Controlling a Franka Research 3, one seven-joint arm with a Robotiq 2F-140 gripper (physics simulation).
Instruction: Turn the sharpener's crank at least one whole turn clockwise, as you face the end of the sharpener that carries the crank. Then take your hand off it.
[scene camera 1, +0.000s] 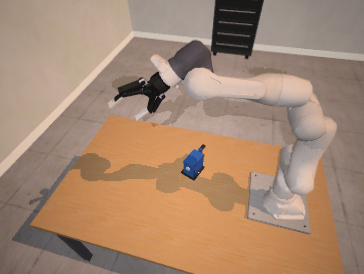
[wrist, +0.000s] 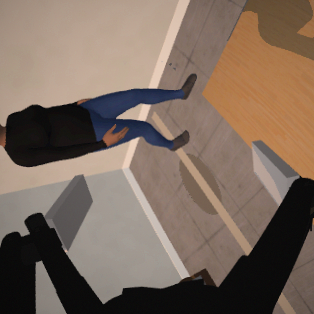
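The blue sharpener (scene camera 1: 193, 163) stands upright on its dark base near the middle of the wooden table (scene camera 1: 125, 212) (wrist: 265, 85). The crank (scene camera 1: 202, 148) shows as a small dark piece at the sharpener's upper back right. A pale round spot is on the sharpener's near face. My gripper (scene camera 1: 128, 109) (wrist: 167, 173) is open, its two pale fingertips wide apart, with nothing between them. It is raised near the table's back left edge, up and to the left of the sharpener in the scene view, and apart from it. The sharpener does not show in the wrist view.
The arm's base plate (scene camera 1: 257, 210) is at the table's right side. The arm reaches across above the back of the table. A black drawer cabinet (scene camera 1: 236, 30) stands by the back wall. A person (wrist: 50, 132) in a black top and blue trousers shows in the wrist view.
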